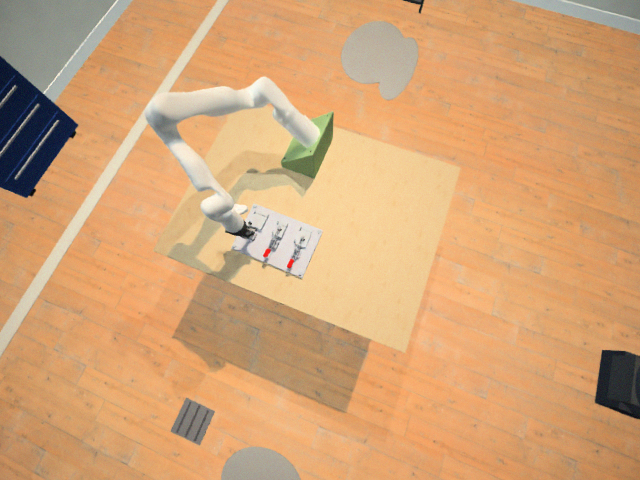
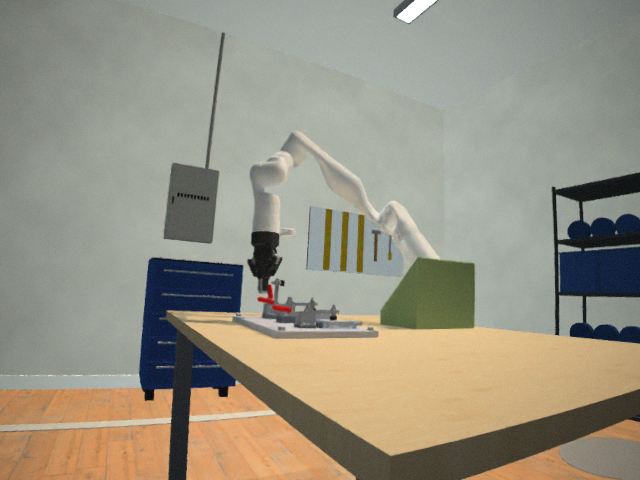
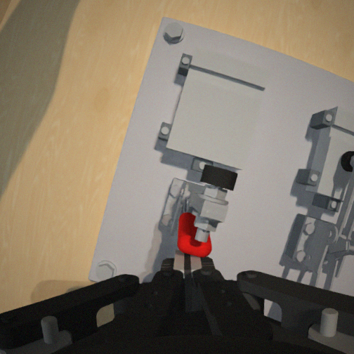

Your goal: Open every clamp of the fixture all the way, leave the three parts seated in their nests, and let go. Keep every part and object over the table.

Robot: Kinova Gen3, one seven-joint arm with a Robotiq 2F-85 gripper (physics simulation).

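Places are measured from the arm's base along level axes (x ahead, y up, z right), in millimetres.
Pixels of known places: gripper, between the fingertips: (image 1: 246,237) (image 2: 262,293); arm's base, origin of its link: (image 1: 311,139) (image 2: 431,273).
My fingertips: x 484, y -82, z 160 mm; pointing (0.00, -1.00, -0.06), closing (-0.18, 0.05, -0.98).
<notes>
Ahead of a thing's pixels: the offset from my fingertips to its top centre. "spot": to the spot under its first point. Level surfaces: height alone.
The grey fixture plate (image 1: 279,262) (image 2: 325,334) (image 3: 135,200) lies on the table and carries three clamps. The left clamp's arm is raised, its black tip @(spot: dx -47, dy +29, dz -9 mm) (image 2: 280,283) (image 3: 219,177) clear of the pale square part (image 3: 212,120), which sits in its nest. Its red handle @(spot: dx -19, dy +3, dz -8 mm) (image 2: 270,292) (image 3: 192,245) stands steeply up. My gripper (image 2: 262,289) (image 3: 187,265) is shut and empty, its tips right beside that handle; contact is unclear. The middle red handle @(dx +40, dy -8, dz -103 mm) (image 1: 266,252) and right red handle @(dx +55, dy -20, dz -212 mm) (image 1: 290,263) lie low, their arms down over their parts. Fine seating there is unclear.
The green wedge-shaped base (image 1: 307,157) (image 2: 444,294) stands behind the fixture on the wooden table @(dy -81 mm) (image 1: 382,232) (image 2: 439,382). The left and front table edges are near the fixture. The middle clamp's metal base (image 3: 305,245) is to the right of my gripper.
</notes>
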